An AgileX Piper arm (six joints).
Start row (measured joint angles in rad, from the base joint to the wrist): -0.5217 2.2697 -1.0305 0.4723 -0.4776 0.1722
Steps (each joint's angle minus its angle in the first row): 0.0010 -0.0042 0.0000 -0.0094 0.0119 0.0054; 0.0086 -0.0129 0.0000 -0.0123 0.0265 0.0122; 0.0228 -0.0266 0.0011 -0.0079 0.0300 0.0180; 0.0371 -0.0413 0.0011 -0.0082 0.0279 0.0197; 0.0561 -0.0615 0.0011 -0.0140 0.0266 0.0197; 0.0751 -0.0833 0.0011 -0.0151 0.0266 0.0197; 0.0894 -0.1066 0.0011 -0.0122 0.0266 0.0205; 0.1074 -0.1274 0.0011 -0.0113 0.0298 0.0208; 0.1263 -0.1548 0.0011 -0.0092 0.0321 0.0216; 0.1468 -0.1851 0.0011 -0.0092 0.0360 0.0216; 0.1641 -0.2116 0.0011 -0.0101 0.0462 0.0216; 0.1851 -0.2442 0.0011 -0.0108 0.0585 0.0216; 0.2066 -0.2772 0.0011 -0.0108 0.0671 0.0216; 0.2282 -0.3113 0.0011 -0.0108 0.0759 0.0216; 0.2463 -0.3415 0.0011 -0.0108 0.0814 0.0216; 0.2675 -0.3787 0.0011 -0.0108 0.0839 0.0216; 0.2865 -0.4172 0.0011 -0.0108 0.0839 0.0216; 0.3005 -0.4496 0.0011 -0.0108 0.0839 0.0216; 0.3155 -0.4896 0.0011 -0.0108 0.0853 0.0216
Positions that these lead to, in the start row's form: -0.5207 2.2655 -1.0305 0.4629 -0.4657 0.1776; -0.5131 2.2568 -1.0305 0.4600 -0.4511 0.1844; -0.4989 2.2431 -1.0294 0.4644 -0.4476 0.1902; -0.4846 2.2284 -1.0294 0.4641 -0.4497 0.1919; -0.4656 2.2082 -1.0294 0.4583 -0.4510 0.1919; -0.4466 2.1864 -1.0294 0.4572 -0.4510 0.1919; -0.4323 2.1631 -1.0294 0.4601 -0.4510 0.1927; -0.4143 2.1423 -1.0294 0.4610 -0.4478 0.1930; -0.3954 2.1149 -1.0294 0.4631 -0.4455 0.1938; -0.3749 2.0846 -1.0294 0.4631 -0.4416 0.1938; -0.3576 2.0581 -1.0294 0.4622 -0.4314 0.1938; -0.3366 2.0255 -1.0294 0.4615 -0.4191 0.1938; -0.3151 1.9925 -1.0294 0.4615 -0.4105 0.1938; -0.2935 1.9584 -1.0294 0.4615 -0.4017 0.1938; -0.2754 1.9282 -1.0294 0.4615 -0.3962 0.1938; -0.2542 1.8910 -1.0294 0.4615 -0.3937 0.1938; -0.2352 1.8525 -1.0294 0.4615 -0.3937 0.1938; -0.2212 1.8201 -1.0294 0.4615 -0.3937 0.1938; -0.2062 1.7801 -1.0294 0.4615 -0.3923 0.1938
